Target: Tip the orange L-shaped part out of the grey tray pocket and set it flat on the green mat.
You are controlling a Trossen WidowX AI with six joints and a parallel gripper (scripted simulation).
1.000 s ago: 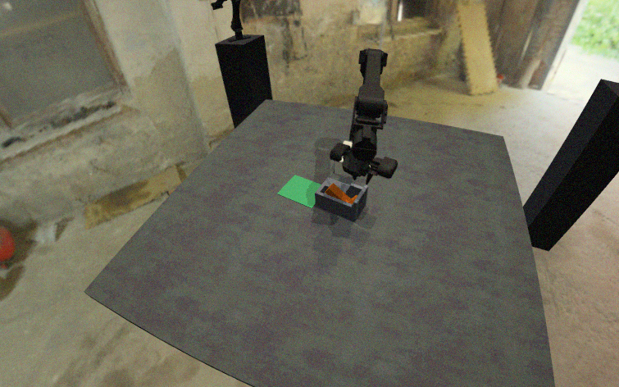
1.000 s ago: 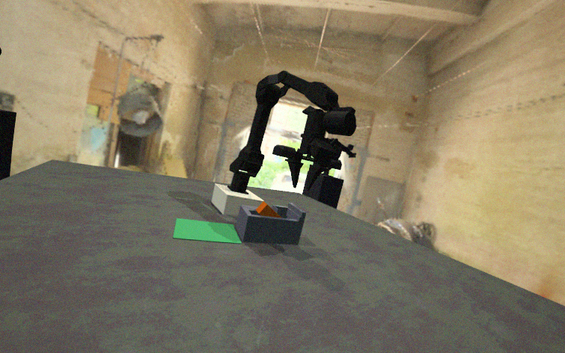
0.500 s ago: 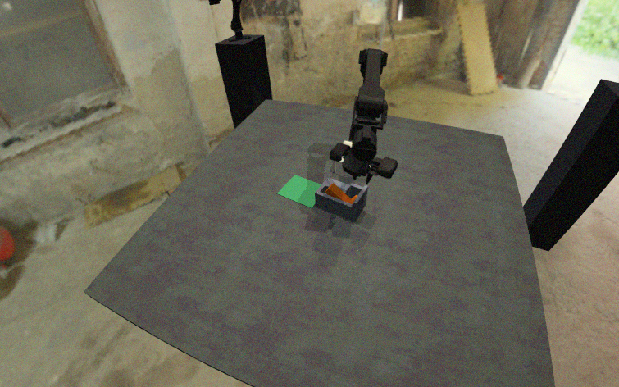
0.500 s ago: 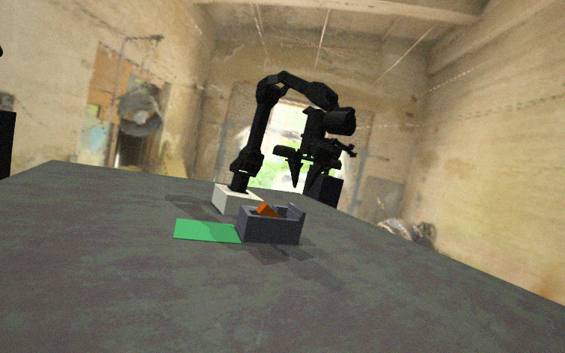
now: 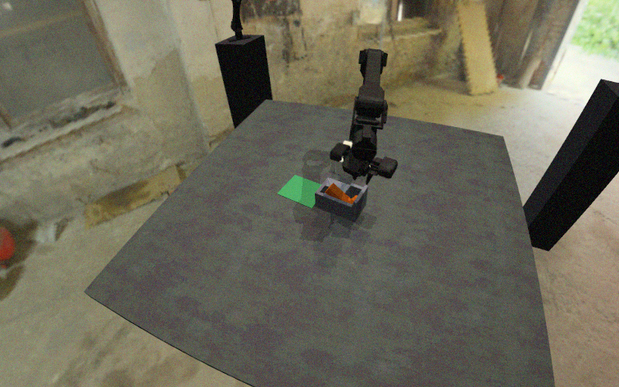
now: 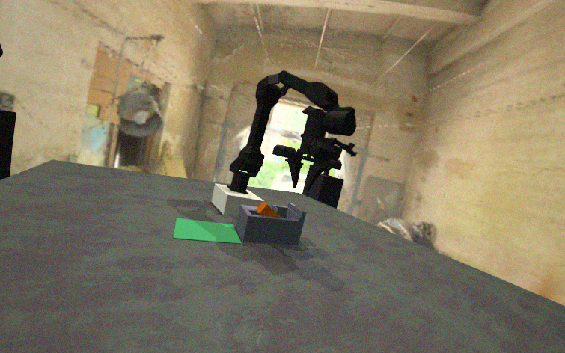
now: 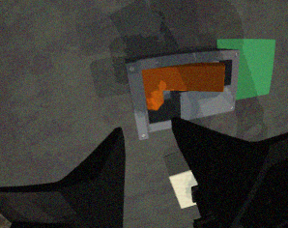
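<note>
Right now my gripper tip is 100 mm above the orange L-shaped part, 40 mm to the left of it and 10 mm past it. The rest, counted from my gripper tip: green mat (220 mm to the right, 160 mm below, 30 mm behind).
</note>
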